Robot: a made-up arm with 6 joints.
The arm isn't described. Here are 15 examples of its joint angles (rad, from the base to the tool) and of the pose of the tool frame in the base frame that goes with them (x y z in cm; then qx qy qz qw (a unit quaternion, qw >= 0)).
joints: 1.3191 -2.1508 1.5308 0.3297 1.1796 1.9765
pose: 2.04 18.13 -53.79 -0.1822 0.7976 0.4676 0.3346
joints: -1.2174 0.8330 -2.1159 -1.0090 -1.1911 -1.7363
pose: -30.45 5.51 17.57 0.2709 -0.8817 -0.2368 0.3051
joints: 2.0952 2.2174 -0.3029 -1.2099 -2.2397 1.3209
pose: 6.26 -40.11 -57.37 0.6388 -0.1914 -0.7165 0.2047
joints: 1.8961 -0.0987 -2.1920 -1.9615 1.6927 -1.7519
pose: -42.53 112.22 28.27 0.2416 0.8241 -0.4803 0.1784
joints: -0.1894 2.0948 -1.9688 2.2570 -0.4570 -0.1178
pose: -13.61 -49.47 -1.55 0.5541 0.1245 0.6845 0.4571
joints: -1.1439 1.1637 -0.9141 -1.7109 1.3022 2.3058
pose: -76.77 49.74 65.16 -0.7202 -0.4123 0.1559 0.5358
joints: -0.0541 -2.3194 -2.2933 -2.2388 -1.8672 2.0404
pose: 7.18 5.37 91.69 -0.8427 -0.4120 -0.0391 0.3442
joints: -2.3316 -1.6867 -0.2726 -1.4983 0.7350 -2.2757
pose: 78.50 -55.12 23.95 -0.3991 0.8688 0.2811 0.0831
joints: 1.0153 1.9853 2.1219 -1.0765 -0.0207 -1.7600
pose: 1.03 20.15 -9.53 0.4878 0.2852 -0.4737 0.6755
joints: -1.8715 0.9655 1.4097 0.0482 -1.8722 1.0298
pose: 11.39 2.62 -16.04 -0.6695 0.4161 0.5212 0.3273
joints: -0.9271 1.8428 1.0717 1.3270 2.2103 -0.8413
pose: 17.56 -10.36 87.05 0.4482 -0.6190 -0.0618 0.6420
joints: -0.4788 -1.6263 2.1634 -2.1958 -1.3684 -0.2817
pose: 10.23 26.90 37.41 0.3975 0.6481 0.6049 0.2368
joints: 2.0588 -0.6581 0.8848 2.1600 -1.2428 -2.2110
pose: -21.47 36.31 -13.82 0.2049 0.7313 -0.5915 0.2707
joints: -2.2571 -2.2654 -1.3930 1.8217 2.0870 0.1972
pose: 104.60 -51.71 -51.01 0.9676 0.1899 -0.1653 0.0205
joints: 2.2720 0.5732 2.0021 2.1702 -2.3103 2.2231
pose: -1.25 -14.62 -35.51 -0.3791 0.6970 0.5846 0.1698
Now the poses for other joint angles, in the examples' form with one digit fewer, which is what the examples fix.
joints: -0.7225 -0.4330 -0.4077 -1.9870 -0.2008 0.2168
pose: -8.5 10.5 43.1 0.763 0.123 -0.483 0.411
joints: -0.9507 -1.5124 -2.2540 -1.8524 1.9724 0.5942
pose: 111.5 -0.7 59.3 -0.386 0.092 -0.517 0.758
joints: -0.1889 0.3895 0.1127 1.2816 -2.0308 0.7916
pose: -41.3 36.0 37.6 -0.562 -0.361 -0.698 0.258
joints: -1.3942 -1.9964 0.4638 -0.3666 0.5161 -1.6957
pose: 45.1 -35.8 85.8 -0.895 0.321 0.154 0.268
